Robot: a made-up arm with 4 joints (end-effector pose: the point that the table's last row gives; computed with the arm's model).
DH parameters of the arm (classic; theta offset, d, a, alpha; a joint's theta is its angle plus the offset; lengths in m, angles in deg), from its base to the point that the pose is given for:
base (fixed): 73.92 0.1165 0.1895 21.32
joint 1: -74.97 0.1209 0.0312 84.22
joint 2: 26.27 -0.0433 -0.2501 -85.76
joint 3: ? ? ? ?
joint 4: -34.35 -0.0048 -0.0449 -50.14
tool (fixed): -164.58 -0.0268 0 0
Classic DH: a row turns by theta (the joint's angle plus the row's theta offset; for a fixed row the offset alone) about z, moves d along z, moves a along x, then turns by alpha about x.
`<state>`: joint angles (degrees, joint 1 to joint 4).
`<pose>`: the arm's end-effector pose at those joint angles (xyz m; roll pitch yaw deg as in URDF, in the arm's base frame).
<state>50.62 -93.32 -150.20 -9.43</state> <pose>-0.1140 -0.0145 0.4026 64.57 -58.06 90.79</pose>
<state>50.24 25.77 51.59 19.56</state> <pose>0.0185 0.2846 -0.1400 -7.55 -30.38 5.82</pose>
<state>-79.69 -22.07 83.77 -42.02</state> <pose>-0.0074 0.4093 0.0149 -97.30 -43.45 -32.68</pose>
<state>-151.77 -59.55 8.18 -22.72</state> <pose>0.3717 0.2852 0.0671 -92.96 -45.30 162.84</pose>
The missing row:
joint 3: 89.58 -0.2777 0.0423 95.7
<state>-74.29 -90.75 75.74 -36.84</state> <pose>0.1275 0.4591 0.3859 -77.74 19.03 -74.60</pose>
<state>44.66 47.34 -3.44 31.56</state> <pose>0.1171 0.3894 -0.1314 20.55 11.49 -32.36</pose>
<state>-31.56 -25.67 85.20 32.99</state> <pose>-0.1723 0.3214 0.0224 -50.96 30.06 -28.58</pose>
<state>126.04 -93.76 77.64 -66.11</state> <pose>0.2515 -0.1182 0.3201 -53.87 -36.32 135.67</pose>
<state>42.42 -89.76 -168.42 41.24</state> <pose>-0.1722 -0.0069 0.3756 20.27 -27.66 151.93</pose>
